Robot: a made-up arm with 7 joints. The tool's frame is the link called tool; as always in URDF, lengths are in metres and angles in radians. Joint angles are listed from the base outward. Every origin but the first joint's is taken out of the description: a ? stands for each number. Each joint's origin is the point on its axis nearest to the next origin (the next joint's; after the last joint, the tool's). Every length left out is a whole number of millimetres.
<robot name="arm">
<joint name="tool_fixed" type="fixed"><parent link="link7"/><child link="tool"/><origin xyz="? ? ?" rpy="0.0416 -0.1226 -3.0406"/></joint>
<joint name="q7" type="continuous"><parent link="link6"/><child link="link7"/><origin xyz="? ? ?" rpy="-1.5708 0 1.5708"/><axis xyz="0 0 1"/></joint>
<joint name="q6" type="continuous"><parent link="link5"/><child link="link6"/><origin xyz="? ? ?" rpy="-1.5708 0 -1.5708"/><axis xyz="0 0 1"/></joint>
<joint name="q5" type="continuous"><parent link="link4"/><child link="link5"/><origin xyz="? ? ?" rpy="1.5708 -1.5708 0"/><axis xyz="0 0 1"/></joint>
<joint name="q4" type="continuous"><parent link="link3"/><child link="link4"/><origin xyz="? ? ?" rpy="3.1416 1.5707 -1.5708"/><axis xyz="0 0 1"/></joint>
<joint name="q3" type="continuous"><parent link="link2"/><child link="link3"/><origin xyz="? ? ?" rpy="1.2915 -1.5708 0"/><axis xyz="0 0 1"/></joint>
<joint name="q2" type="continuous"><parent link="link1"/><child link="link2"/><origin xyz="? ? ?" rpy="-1.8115 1.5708 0"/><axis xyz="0 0 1"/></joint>
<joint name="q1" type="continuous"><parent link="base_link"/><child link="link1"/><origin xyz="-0.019 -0.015 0.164" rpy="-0.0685 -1.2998 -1.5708"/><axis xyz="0 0 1"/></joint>
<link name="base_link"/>
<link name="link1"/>
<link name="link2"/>
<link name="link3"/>
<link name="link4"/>
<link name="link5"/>
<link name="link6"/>
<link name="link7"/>
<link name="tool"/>
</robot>
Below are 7 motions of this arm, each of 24 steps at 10 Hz.
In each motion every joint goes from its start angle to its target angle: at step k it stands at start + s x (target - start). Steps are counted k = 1, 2, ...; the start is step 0. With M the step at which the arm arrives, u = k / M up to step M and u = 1 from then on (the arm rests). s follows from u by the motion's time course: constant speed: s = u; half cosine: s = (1 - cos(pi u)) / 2; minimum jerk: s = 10 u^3 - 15 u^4 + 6 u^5.
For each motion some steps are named. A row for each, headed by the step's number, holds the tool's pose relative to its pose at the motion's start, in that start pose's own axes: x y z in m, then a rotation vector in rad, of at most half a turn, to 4 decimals.
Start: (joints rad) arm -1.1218 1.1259 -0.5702 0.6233 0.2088 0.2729 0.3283
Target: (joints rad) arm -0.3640 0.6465 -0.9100 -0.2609 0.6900 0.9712 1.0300
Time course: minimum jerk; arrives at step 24
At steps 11, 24:
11: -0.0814 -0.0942 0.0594 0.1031 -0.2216 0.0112
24: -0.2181 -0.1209 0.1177 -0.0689 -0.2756 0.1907

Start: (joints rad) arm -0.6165 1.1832 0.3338 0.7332 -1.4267 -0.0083 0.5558
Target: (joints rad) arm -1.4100 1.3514 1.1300 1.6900 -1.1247 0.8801 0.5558
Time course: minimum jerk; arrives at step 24
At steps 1, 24:
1: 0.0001 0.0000 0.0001 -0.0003 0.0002 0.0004
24: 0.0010 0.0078 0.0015 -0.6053 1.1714 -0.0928

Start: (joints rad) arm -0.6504 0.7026 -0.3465 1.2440 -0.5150 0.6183 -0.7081
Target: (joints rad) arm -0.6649 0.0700 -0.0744 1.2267 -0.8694 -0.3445 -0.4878
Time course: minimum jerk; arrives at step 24
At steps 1, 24:
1: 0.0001 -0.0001 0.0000 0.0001 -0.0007 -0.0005
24: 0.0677 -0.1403 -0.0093 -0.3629 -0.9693 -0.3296

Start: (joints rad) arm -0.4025 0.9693 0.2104 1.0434 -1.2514 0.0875 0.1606
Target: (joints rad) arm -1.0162 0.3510 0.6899 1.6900 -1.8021 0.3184 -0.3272
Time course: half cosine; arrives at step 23
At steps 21, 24:
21: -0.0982 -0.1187 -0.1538 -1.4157 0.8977 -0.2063
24: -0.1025 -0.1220 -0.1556 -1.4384 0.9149 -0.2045

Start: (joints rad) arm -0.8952 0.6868 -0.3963 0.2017 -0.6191 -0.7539 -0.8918
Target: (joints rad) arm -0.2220 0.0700 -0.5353 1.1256 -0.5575 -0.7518 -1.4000
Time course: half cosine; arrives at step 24
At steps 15, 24:
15: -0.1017 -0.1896 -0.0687 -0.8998 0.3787 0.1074
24: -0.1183 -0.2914 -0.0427 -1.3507 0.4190 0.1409

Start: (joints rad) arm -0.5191 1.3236 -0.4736 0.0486 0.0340 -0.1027 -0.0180
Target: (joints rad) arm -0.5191 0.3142 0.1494 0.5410 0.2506 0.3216 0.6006
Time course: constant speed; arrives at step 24
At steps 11, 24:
11: 0.0109 -0.0246 -0.0217 -0.2492 0.3794 0.4987
24: 0.0122 -0.1122 -0.0278 -0.5473 1.0515 0.6791

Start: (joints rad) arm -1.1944 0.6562 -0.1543 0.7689 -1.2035 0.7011 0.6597
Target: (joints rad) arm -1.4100 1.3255 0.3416 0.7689 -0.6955 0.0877 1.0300
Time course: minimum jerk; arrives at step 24
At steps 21, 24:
21: -0.1542 0.2048 0.1602 -0.8749 -1.1256 0.9896
24: -0.1584 0.2079 0.1606 -0.8926 -1.1421 1.0039

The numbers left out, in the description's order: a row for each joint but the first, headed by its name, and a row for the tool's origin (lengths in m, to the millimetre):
tool: 0.024 0.01 0
q7: -0.012 -0.073 0
q6: 0.03 -0.005 0
q5: -0.003 -0.114 0
q4: 0.037 0.03 0
q3: 0.058 0.13 0
q2: -0.02 -0.002 0

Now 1 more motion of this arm.
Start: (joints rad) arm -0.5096 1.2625 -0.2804 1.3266 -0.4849 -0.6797 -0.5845
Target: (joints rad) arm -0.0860 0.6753 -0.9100 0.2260 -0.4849 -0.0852 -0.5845
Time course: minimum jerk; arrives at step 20
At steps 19, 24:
19: -0.0093 -0.3258 0.0609 -0.6100 -0.1638 -1.3708
24: -0.0095 -0.3261 0.0612 -0.6110 -0.1642 -1.3722

